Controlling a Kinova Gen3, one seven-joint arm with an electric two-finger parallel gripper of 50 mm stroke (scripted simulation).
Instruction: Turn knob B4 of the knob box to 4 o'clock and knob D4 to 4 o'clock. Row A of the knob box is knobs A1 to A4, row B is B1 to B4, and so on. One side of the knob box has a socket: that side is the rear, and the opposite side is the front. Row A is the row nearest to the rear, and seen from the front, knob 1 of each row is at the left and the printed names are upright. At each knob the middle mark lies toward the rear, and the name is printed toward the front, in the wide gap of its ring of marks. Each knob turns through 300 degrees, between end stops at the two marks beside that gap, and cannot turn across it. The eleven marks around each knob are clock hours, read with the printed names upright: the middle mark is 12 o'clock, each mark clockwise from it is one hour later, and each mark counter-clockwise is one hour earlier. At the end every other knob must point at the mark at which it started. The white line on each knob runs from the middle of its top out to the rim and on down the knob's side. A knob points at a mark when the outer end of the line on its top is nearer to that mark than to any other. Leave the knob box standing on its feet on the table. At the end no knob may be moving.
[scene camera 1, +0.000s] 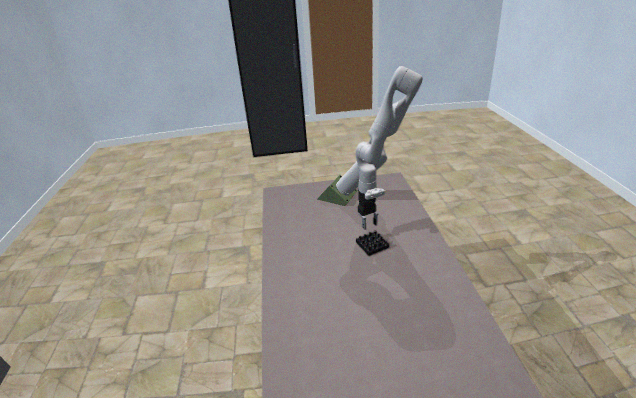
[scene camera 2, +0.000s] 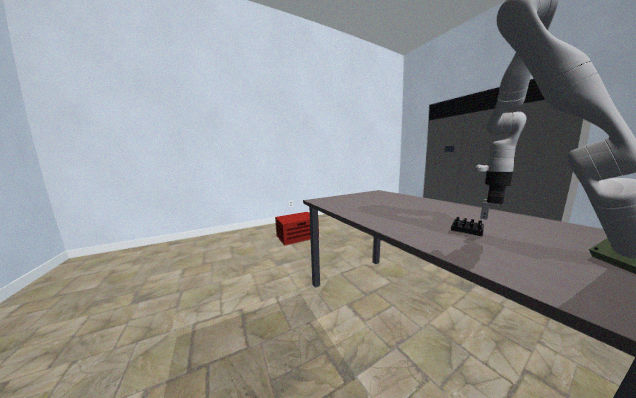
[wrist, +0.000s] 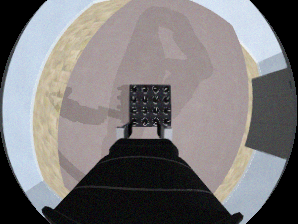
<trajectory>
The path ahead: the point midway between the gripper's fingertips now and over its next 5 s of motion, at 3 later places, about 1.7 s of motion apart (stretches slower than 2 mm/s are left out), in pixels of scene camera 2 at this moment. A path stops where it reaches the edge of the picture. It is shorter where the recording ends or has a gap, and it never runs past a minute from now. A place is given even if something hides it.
The gripper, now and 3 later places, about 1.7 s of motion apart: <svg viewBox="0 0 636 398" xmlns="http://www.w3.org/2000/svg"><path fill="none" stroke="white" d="M483 217L499 219L466 209L465 217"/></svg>
</trajectory>
